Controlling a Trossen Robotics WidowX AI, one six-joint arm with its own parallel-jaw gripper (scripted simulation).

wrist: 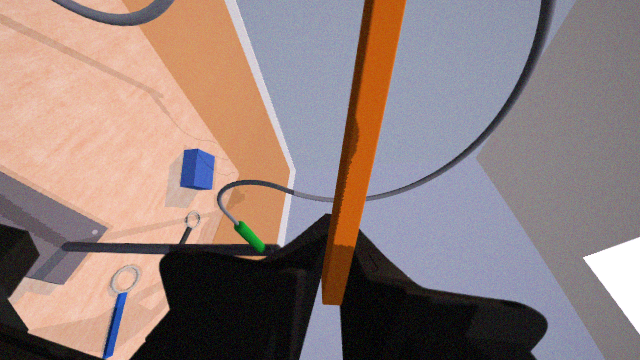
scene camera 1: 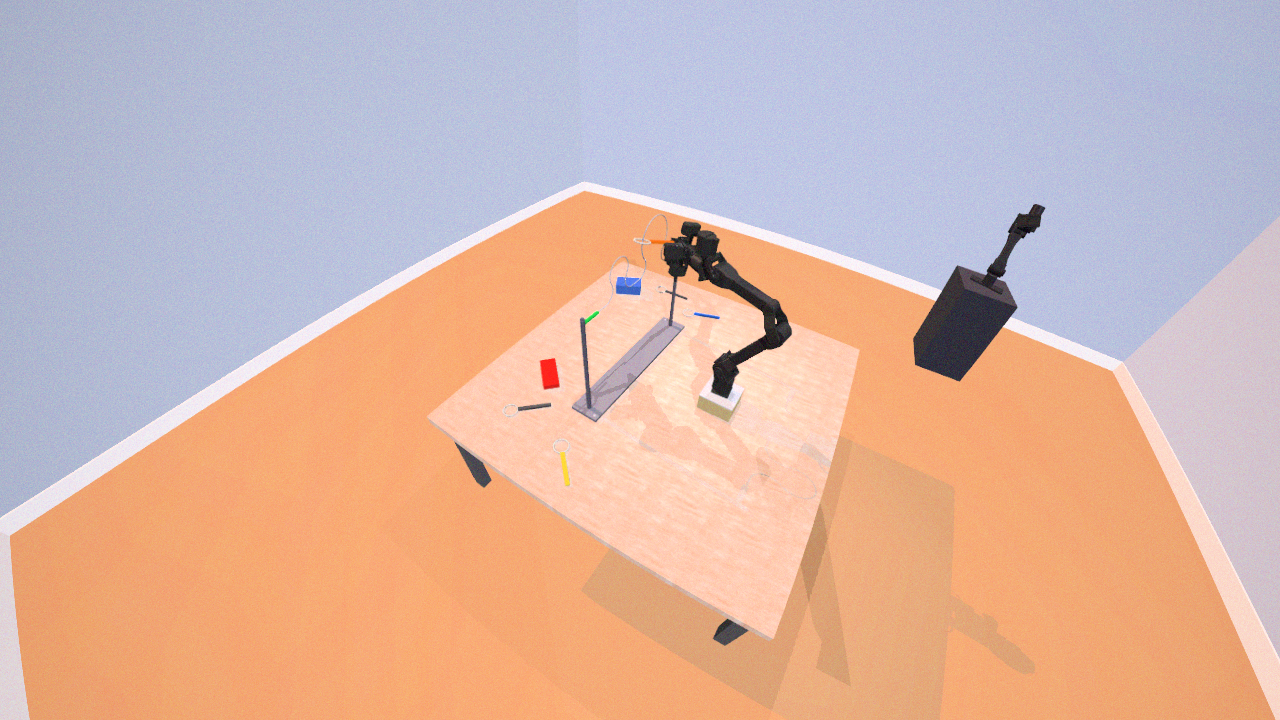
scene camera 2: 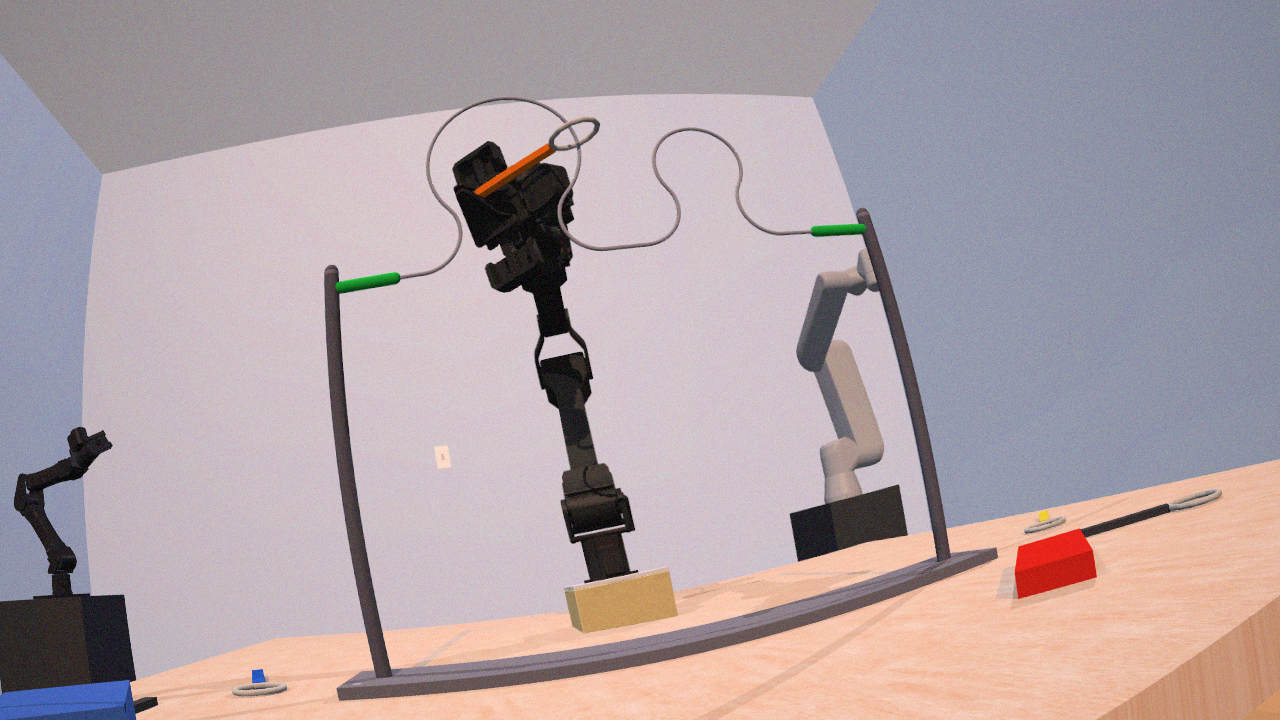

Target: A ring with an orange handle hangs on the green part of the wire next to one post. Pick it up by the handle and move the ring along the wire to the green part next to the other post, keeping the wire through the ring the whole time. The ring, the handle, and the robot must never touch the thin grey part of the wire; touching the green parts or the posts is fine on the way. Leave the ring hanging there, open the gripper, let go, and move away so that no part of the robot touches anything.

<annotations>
The gripper shows in the wrist view, in scene camera 1 (671, 239) and in scene camera 2. One and the same spot on the gripper: (wrist: 214, 299) is (scene camera 2: 506, 218).
</annotations>
